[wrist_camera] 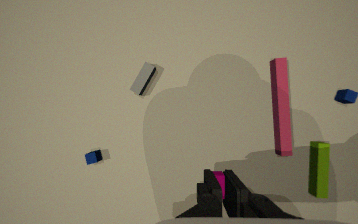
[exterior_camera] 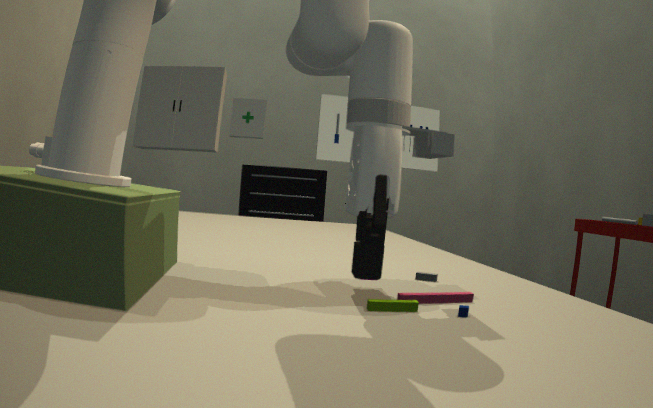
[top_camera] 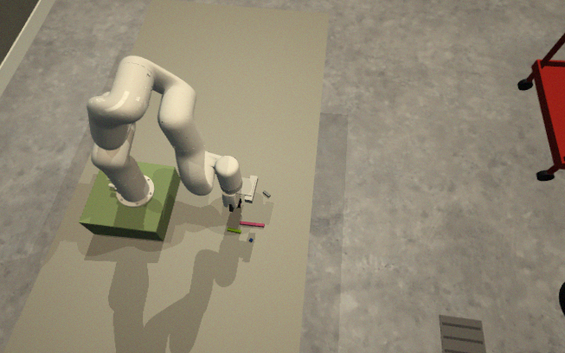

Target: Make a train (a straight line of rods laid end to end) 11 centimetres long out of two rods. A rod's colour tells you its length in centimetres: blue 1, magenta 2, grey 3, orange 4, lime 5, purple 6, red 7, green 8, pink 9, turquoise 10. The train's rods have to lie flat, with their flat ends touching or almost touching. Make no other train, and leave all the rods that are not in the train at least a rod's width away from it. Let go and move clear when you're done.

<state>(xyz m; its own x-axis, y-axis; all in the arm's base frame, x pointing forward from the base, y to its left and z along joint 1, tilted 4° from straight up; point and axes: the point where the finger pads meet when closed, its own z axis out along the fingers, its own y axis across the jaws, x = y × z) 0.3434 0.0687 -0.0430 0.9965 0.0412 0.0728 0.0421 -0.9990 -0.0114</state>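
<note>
The magenta rod is 2 cm below my hand. From my hand the other things lie so: blue rod (2 cm ahead, 12 cm to the left, 3 cm below); pink rod (7 cm ahead, 6 cm to the right, 3 cm below); lime rod (2 cm ahead, 10 cm to the right, 3 cm below).
</note>
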